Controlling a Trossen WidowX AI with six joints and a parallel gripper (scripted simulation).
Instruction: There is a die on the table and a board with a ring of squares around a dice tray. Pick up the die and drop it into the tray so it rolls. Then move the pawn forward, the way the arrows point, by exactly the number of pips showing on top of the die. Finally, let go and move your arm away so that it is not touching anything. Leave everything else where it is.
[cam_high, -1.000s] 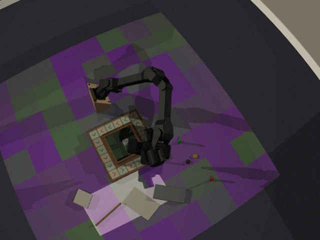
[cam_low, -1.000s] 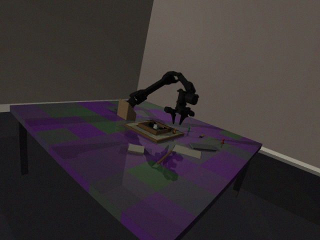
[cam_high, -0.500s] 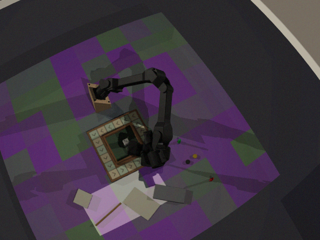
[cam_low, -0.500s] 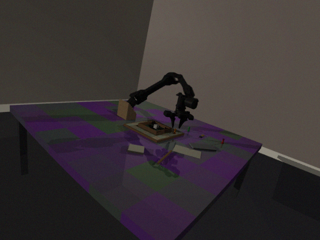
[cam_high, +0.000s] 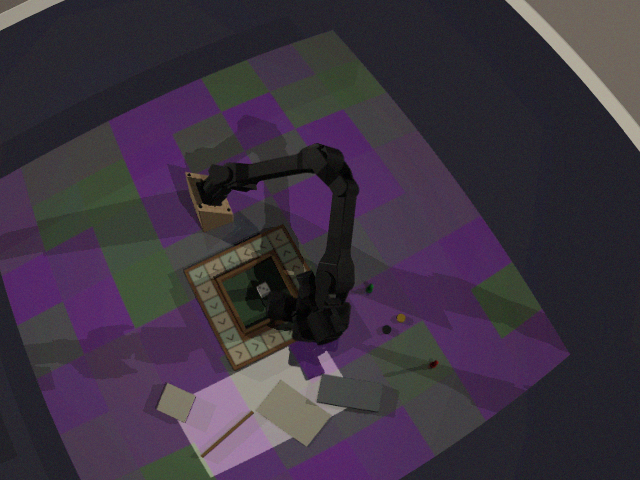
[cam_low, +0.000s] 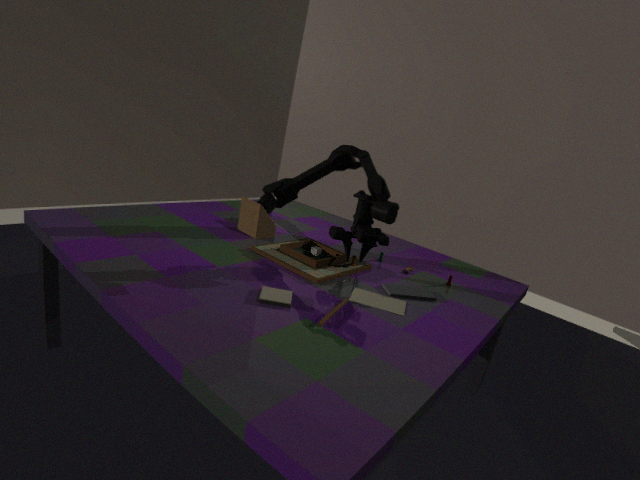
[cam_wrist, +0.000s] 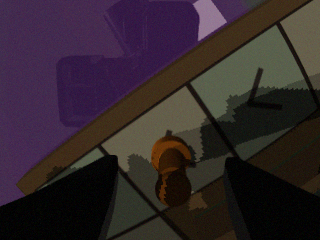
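The white die lies 110 mm behind my gripper tip and 60 mm to the right of it. The rest, counted from my gripper tip: orange pawn (right at my gripper tip); green dice tray (110 mm behind, 80 mm to the right, 20 mm below); green pawn (180 mm to the left, 20 mm behind, 10 mm below).
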